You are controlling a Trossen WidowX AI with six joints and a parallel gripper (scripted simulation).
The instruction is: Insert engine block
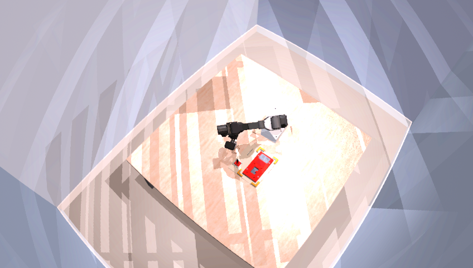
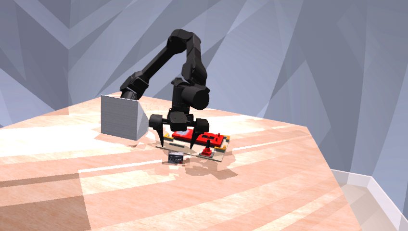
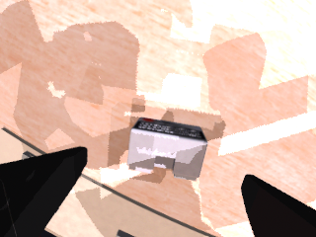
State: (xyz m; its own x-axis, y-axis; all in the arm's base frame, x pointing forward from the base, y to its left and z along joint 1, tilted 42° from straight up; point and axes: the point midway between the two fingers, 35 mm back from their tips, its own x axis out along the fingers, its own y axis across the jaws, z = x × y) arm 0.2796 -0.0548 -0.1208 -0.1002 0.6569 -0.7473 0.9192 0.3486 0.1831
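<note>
The engine block lies 30 mm below my gripper tip.
</note>
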